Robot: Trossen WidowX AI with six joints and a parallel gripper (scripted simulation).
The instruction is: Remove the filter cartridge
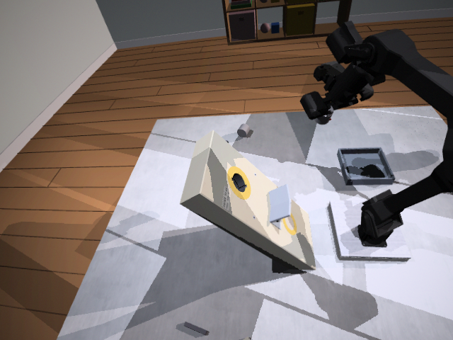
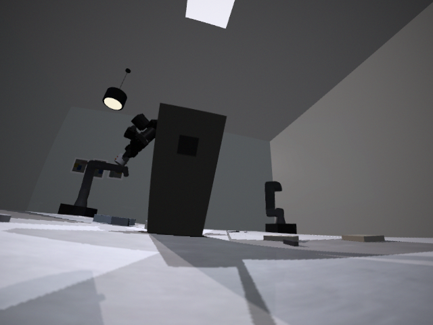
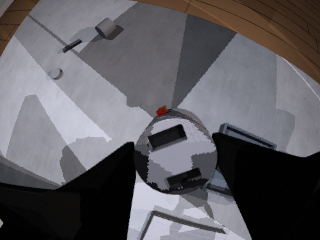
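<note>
Now: the grey tray 180 mm behind my gripper tip, 30 mm to the right of it and 260 mm below it. Round my gripper tip: small grey cylinder (270 mm ahead, 230 mm to the right, 250 mm below); round filter cartridge (right at my gripper tip).
</note>
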